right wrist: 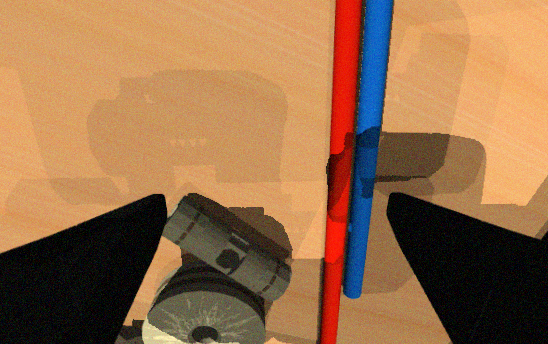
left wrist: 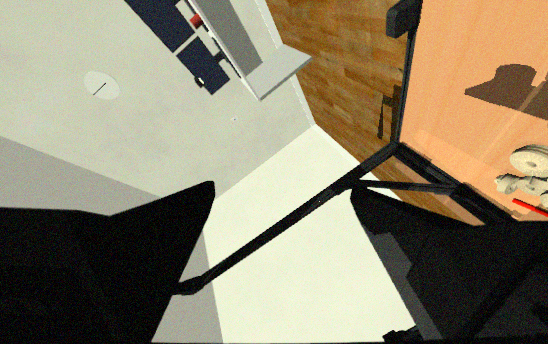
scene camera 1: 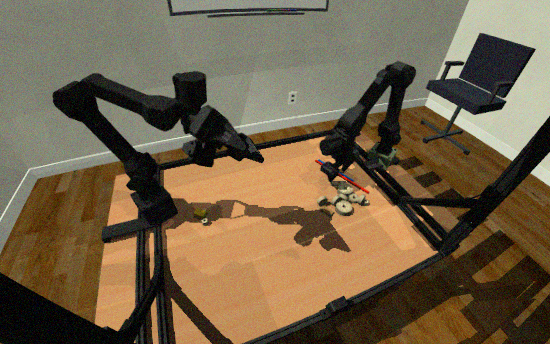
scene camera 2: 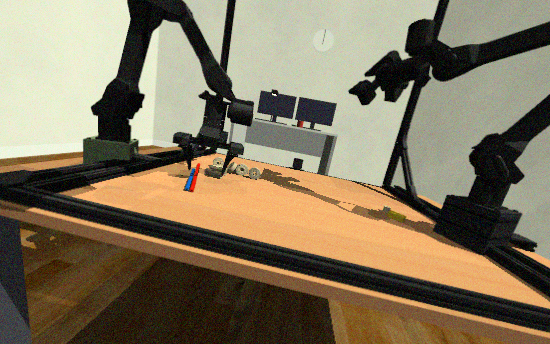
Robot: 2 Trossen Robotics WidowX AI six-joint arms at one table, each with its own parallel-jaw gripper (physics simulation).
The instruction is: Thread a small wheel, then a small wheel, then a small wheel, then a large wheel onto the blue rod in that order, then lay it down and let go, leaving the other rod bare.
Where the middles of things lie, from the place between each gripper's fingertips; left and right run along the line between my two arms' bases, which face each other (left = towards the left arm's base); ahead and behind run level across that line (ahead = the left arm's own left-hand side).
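Right hand 1 cm short of the red rod (right wrist: 347, 29), 3 cm to the left of it and 1 cm above it. Blue rod (right wrist: 376, 37), measured from my right hand: 2 cm to the right, 4 cm ahead, 1 cm below.
Left gripper 21 cm short of the red rod, 42 cm to the left of it and 37 cm above it. Blue rod, measured from my left hand: 25 cm ahead, 42 cm to the right, 37 cm below.
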